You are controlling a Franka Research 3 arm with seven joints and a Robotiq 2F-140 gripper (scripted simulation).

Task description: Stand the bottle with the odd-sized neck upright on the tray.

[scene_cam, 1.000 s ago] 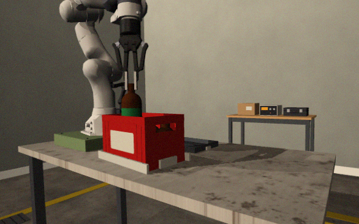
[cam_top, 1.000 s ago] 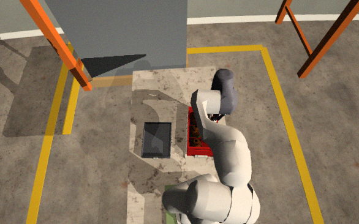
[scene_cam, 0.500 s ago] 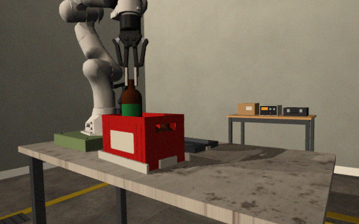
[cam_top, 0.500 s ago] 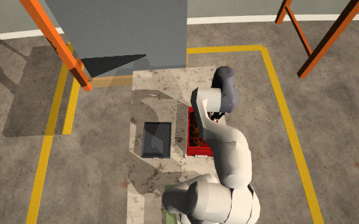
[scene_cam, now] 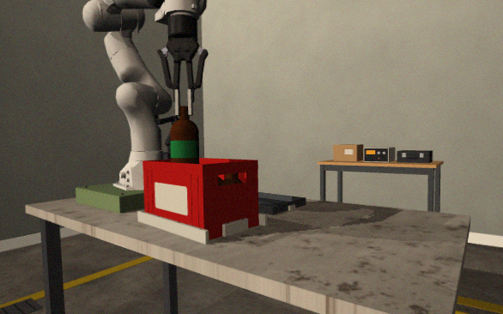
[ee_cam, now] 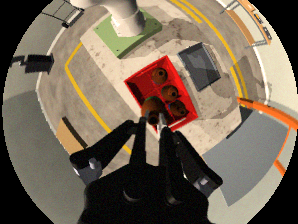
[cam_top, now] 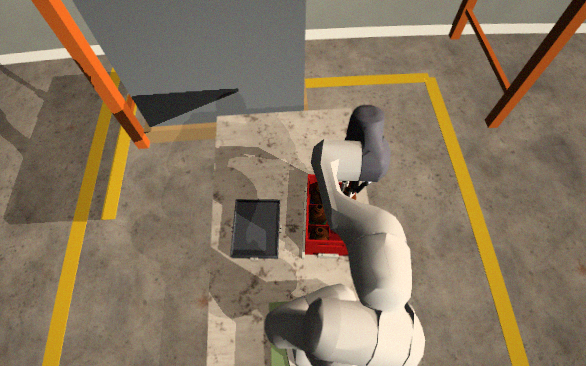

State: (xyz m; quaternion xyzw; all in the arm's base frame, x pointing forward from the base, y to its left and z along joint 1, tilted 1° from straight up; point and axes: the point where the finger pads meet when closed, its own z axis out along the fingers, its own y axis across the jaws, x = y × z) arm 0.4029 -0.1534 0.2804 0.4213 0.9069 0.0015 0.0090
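Now: the brown bottle 90 mm below my hand. Also, from my hand: dark tray: 10 mm behind, 340 mm to the left, 320 mm below; then red crate: 40 mm to the left, 240 mm below.
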